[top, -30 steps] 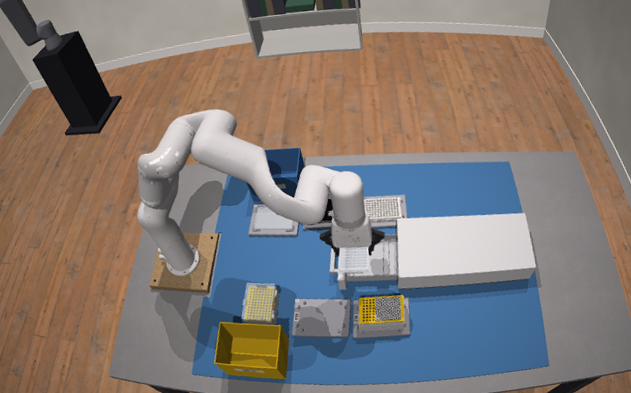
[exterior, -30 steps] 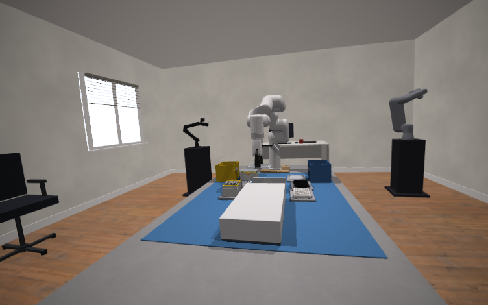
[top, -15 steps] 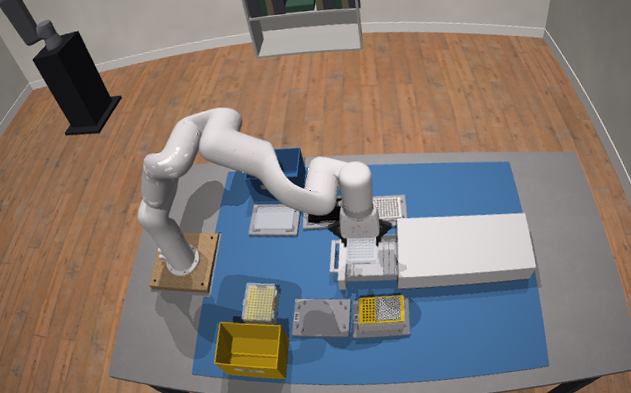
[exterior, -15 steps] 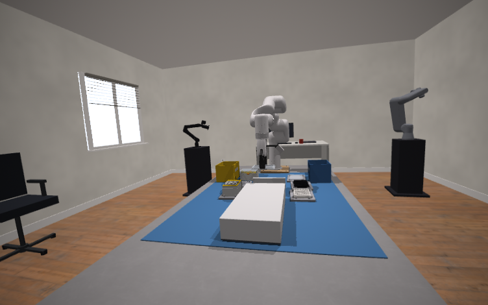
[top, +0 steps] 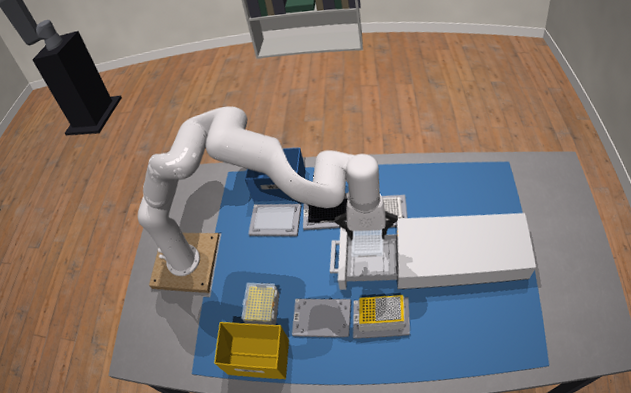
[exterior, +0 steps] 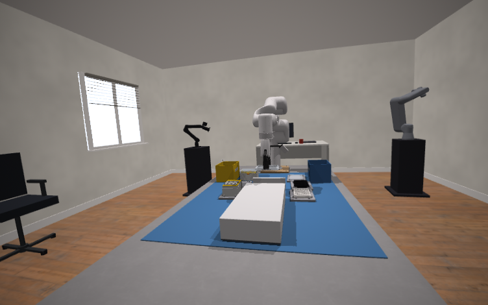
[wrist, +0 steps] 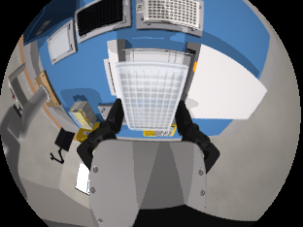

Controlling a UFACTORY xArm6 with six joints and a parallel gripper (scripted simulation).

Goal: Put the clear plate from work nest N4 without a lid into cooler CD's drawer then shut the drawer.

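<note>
Right now my hand is 1 cm above the clear plate. The rest, counted from my hand: yellow tip box (20 cm to the right, 10 cm below, 5 cm ahead); white well plate (19 cm to the left, 14 cm below, 2 cm ahead); drawer (14 cm below, 3 cm ahead).
</note>
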